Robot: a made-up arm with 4 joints. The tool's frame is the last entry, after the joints. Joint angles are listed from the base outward. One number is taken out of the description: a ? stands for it. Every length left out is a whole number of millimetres.
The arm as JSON. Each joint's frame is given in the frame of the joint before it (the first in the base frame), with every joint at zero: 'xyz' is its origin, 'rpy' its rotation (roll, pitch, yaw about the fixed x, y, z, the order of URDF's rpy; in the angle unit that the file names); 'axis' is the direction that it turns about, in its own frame. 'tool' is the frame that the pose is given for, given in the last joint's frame.
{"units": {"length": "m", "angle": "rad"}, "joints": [
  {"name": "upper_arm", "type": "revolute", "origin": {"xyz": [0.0, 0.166, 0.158], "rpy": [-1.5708, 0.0, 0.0]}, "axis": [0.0, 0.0, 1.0]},
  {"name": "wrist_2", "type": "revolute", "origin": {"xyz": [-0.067, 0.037, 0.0], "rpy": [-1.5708, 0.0, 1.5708]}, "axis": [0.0, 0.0, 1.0]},
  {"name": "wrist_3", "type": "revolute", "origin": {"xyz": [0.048, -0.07, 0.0], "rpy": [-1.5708, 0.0, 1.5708]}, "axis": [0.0, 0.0, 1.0]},
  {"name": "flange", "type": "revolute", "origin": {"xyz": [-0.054, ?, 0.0], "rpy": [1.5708, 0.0, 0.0]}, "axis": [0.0, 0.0, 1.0]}
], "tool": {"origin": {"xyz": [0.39, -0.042, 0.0], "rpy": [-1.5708, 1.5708, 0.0]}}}
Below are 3 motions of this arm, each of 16 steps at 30 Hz.
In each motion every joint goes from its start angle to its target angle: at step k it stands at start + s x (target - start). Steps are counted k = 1, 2, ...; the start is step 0. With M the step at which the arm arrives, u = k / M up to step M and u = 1 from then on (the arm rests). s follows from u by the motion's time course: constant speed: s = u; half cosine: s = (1 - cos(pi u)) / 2; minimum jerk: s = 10 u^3 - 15 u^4 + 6 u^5.
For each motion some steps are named. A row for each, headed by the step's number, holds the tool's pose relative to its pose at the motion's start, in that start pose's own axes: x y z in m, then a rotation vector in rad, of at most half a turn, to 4 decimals.
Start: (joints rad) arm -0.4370 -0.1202 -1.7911 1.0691
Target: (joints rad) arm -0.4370 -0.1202 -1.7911 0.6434
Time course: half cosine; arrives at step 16
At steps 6, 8, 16:
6: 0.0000 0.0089 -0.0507 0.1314 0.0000 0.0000
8: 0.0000 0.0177 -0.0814 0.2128 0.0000 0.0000
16: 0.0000 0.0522 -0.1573 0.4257 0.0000 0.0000

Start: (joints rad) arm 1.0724 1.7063 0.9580 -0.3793
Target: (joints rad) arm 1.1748 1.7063 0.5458 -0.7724
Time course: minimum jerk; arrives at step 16
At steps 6, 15, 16:
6: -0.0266 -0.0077 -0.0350 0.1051 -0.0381 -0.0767
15: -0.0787 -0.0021 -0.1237 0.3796 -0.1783 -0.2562
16: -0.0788 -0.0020 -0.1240 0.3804 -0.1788 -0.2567

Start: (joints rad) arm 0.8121 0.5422 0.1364 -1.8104
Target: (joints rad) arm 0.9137 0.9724 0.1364 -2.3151
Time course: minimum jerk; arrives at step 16
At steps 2, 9, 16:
2: -0.0013 -0.0011 -0.0001 0.0014 0.0003 -0.0025
9: -0.0495 -0.0358 0.0012 0.0549 0.0036 -0.0929
16: -0.0808 -0.0518 0.0063 0.0880 -0.0004 -0.1487

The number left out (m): 0.205
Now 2 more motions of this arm.
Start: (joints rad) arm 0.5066 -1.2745 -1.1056 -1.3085
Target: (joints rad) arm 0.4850 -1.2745 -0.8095 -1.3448
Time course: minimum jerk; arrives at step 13
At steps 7, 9, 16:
7: -0.0024 0.0109 -0.0444 0.0238 0.1749 0.0470
9: -0.0065 0.0158 -0.0637 0.0342 0.2532 0.0669
16: -0.0104 0.0191 -0.0765 0.0412 0.3065 0.0801

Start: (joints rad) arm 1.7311 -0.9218 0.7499 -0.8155
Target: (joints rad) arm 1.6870 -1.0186 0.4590 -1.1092
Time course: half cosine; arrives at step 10
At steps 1, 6, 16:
1: -0.0004 0.0000 -0.0020 0.0085 -0.0060 -0.0027
6: -0.0023 0.0085 -0.0538 0.2319 -0.1640 -0.0613
16: 0.0044 0.0206 -0.0811 0.3576 -0.2532 -0.0836

